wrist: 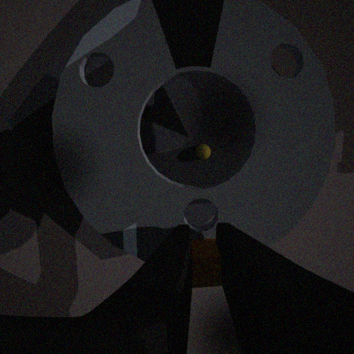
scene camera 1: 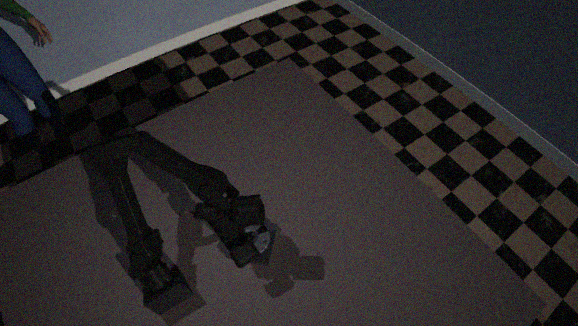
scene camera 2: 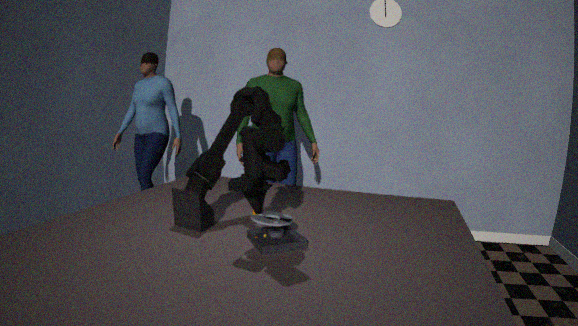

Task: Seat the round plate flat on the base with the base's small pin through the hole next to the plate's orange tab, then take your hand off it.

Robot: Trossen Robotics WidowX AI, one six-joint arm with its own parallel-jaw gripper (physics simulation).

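Frame: origin at the arm's base, x right, y ahead, z up, level; centimetres.
Seen in the pictures: gripper, between the fingertips: [scene camera 1: 238,243] [scene camera 2: 258,213]; arm's base, origin of its link: [scene camera 1: 160,285] [scene camera 2: 191,198].
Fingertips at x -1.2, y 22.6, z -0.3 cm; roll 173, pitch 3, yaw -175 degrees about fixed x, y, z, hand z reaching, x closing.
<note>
Offsets run from my fingertips to a thing's top centre. "spot": to the spot under its first point. Level surfaces: height alone.
The round grey plate @(dy +3.8, dx -0.4, dz +1.3 cm) [scene camera 1: 262,241] [scene camera 2: 281,221] [wrist: 295,130] is held up above the dark base @(dy +4.4, dx -1.6, dz -4.5 cm) [scene camera 2: 280,244], with a gap between them in scene camera 2. The plate looks roughly level. My gripper [scene camera 2: 257,212] [wrist: 202,234] is shut on the plate's orange tab @(dy -0.8, dx +0.1, dz +1.3 cm) [scene camera 2: 254,213] [wrist: 206,265], at the plate's near edge in the wrist view. The small yellow pin @(spot: dy +2.6, dx +0.9, dz -5.5 cm) [scene camera 2: 265,235] [wrist: 203,151] stands on the base and shows through the plate's large centre hole, not through the small hole [wrist: 201,214] next to the tab. Fingertips are hidden in scene camera 1.
The arm's mount [scene camera 1: 167,300] [scene camera 2: 192,212] stands on the brown table @(dz -8.3 cm) [scene camera 1: 350,210] [scene camera 2: 150,280]. Shadows of the arm and plate fall beside the base. Two people, in green [scene camera 2: 287,100] and in light blue [scene camera 2: 150,105], stand beyond the table.
</note>
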